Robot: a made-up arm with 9 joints. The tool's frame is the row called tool.
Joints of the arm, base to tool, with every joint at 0 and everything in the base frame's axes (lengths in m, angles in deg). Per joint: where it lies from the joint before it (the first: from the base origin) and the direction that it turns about. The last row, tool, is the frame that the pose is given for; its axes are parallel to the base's.
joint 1: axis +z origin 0 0 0.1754
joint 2: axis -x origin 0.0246 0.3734 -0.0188
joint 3: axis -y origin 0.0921 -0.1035 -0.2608
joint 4: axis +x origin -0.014 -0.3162 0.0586
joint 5: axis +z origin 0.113 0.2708 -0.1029
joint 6: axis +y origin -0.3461 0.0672 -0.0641
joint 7: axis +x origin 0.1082 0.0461 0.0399
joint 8: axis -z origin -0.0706 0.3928 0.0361
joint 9: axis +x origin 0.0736 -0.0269 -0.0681
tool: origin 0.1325 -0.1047 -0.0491
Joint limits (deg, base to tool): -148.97..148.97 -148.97..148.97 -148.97..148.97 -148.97..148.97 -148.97..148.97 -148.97..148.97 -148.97..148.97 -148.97..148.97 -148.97..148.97
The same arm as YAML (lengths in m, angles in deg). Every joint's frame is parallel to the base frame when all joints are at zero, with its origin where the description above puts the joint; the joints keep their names.
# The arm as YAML. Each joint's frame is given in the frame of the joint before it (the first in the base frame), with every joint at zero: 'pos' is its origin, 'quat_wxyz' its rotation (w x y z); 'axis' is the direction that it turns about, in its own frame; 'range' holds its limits. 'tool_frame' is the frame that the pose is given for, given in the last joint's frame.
length_unit: m
angle_unit: deg
joints:
  - joint: joint 1
    pos: [0.0, 0.0, 0.1754]
    quat_wxyz: [1.0, 0.0, 0.0, 0.0]
    axis: [0.0, 0.0, 1.0]
    range: [-148.97, 148.97]
  - joint: joint 2
    pos: [0.0246, 0.3734, -0.0188]
    quat_wxyz: [1.0, 0.0, 0.0, 0.0]
    axis: [-1.0, 0.0, 0.0]
    range: [-148.97, 148.97]
  - joint: joint 3
    pos: [0.0921, -0.1035, -0.2608]
    quat_wxyz: [1.0, 0.0, 0.0, 0.0]
    axis: [0.0, -1.0, 0.0]
    range: [-148.97, 148.97]
  - joint: joint 4
    pos: [-0.014, -0.3162, 0.0586]
    quat_wxyz: [1.0, 0.0, 0.0, 0.0]
    axis: [1.0, 0.0, 0.0]
    range: [-148.97, 148.97]
  - joint: joint 5
    pos: [0.113, 0.2708, -0.1029]
    quat_wxyz: [1.0, 0.0, 0.0, 0.0]
    axis: [0.0, 0.0, 1.0]
    range: [-148.97, 148.97]
  - joint: joint 6
    pos: [-0.3461, 0.0672, -0.0641]
    quat_wxyz: [1.0, 0.0, 0.0, 0.0]
    axis: [0.0, 1.0, 0.0]
    range: [-148.97, 148.97]
  - joint: joint 7
    pos: [0.1082, 0.0461, 0.0399]
    quat_wxyz: [1.0, 0.0, 0.0, 0.0]
    axis: [1.0, 0.0, 0.0]
    range: [-148.97, 148.97]
  - joint: joint 8
    pos: [-0.0706, 0.3928, 0.0361]
    quat_wxyz: [1.0, 0.0, 0.0, 0.0]
    axis: [0.0, 0.0, -1.0]
    range: [-148.97, 148.97]
  - joint: joint 9
    pos: [0.0736, -0.0269, -0.0681]
    quat_wxyz: [1.0, 0.0, 0.0, 0.0]
    axis: [1.0, 0.0, 0.0]
    range: [-148.97, 148.97]
tool_frame:
  pos: [0.1325, -0.1047, -0.0491]
  quat_wxyz: [1.0, 0.0, 0.0, 0.0]

